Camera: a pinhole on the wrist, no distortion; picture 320 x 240 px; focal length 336.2 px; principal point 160.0 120.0 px. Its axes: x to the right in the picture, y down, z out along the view. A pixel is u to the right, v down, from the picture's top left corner.
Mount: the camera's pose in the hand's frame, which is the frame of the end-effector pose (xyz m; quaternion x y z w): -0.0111 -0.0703 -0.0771 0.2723 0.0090 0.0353 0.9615
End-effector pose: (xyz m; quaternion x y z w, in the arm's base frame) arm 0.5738 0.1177 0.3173 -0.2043 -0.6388 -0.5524 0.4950
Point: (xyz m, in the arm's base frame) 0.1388 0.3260 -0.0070
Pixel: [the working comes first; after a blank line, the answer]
In the camera's frame: -0.1678 -0.0991 0.5436

56 59
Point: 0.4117 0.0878 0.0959
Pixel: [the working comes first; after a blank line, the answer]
In the camera's frame: -0.1140 -0.0985 0.1709

outside the picture
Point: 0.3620 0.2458 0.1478
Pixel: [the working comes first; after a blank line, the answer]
In the camera's frame: -0.0906 0.0180 0.2975

58 140
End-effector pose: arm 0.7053 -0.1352 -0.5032 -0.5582 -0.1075 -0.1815 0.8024
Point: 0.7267 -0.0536 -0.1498
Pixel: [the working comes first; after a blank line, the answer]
In the camera's frame: 0.1349 -0.0315 0.3468

291 89
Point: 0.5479 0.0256 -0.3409
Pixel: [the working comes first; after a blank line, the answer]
In the camera's frame: -0.1042 0.0822 0.2786

34 219
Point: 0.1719 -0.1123 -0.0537
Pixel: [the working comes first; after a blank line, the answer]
In the camera's frame: -0.3472 -0.3015 0.4699

outside the picture
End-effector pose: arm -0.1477 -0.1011 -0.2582 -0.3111 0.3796 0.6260 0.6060
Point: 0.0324 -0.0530 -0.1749
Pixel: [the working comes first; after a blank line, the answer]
In the camera's frame: -0.0543 0.0096 0.1985

68 136
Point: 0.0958 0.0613 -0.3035
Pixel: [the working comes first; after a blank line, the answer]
In the camera's frame: 0.1044 -0.0443 0.2728

289 65
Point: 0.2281 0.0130 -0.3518
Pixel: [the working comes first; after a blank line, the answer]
In the camera's frame: 0.1006 -0.1913 0.2965

outside the picture
